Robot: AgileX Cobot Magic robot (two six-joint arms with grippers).
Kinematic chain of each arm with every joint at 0, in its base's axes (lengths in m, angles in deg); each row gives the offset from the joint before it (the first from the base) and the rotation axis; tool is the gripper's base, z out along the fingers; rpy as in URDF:
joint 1: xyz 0 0 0.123 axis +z
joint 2: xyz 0 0 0 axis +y
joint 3: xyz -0.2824 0 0.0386 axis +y
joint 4: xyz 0.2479 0 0.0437 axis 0.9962 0 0.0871
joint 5: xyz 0 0 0 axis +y
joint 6: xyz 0.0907 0 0.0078 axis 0.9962 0 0.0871
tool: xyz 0 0 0 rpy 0 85 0
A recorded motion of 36 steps. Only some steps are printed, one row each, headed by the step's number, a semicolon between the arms.
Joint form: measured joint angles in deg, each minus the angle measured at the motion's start. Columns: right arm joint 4, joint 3, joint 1, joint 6, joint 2, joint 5; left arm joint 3, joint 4, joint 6, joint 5, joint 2, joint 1.
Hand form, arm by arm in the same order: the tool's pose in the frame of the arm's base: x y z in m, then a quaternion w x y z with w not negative. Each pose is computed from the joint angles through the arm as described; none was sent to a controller.
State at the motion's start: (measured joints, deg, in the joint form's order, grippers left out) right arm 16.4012 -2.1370 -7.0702 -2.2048 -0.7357 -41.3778; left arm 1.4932 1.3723 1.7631 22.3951 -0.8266 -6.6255
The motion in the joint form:
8: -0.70 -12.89 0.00 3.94 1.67 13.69; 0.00 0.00 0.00 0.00 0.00 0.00
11: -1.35 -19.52 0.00 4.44 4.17 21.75; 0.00 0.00 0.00 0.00 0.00 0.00
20: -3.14 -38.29 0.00 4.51 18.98 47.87; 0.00 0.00 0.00 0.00 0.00 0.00
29: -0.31 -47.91 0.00 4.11 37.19 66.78; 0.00 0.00 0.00 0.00 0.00 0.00
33: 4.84 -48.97 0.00 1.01 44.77 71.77; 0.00 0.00 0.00 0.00 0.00 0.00
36: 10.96 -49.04 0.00 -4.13 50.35 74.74; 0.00 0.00 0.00 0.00 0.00 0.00
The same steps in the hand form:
8: 0.0095 -0.0127 0.3337 0.92415 0.13126 0.35581 0.04611; 0.0517 -0.0052 0.1700 0.58721 0.06546 0.80665 -0.01473
11: 0.0084 -0.0090 0.3583 0.91186 0.12153 0.38792 0.05705; 0.0517 -0.0052 0.1700 0.58721 0.06546 0.80665 -0.01473
20: 0.0420 -0.0028 0.4144 0.82062 0.10048 0.55848 0.06774; 0.0517 -0.0052 0.1700 0.58721 0.06546 0.80665 -0.01473
29: 0.1168 -0.0035 0.4131 0.66247 0.11247 0.73394 0.09908; 0.0517 -0.0052 0.1700 0.58721 0.06546 0.80665 -0.01473
33: 0.1511 -0.0019 0.3953 0.58616 0.11503 0.79191 0.12676; 0.0517 -0.0052 0.1700 0.58721 0.06546 0.80665 -0.01473
36: 0.1751 0.0015 0.3780 0.53065 0.10541 0.82690 0.15340; 0.0517 -0.0052 0.1700 0.58721 0.06546 0.80665 -0.01473

